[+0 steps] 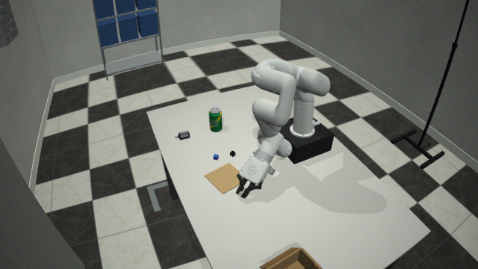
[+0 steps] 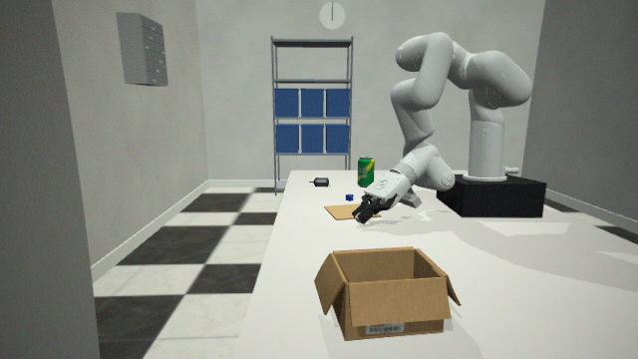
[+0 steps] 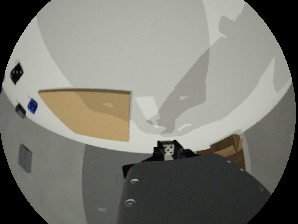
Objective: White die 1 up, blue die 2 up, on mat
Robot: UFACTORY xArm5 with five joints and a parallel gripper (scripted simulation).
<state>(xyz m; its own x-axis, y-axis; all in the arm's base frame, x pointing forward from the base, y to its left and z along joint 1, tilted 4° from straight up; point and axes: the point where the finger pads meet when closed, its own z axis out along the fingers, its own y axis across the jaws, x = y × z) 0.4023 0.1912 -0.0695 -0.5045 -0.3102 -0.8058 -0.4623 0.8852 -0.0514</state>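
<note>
Right now my hand is 2 cm short of the tan mat, 13 cm to the left of it and 3 cm above it. Also, from my hand: blue die 2 cm ahead, 27 cm to the right, 2 cm below; black die 6 cm behind, 27 cm to the right, 2 cm below; white die 1 cm ahead, 1 cm below.
</note>
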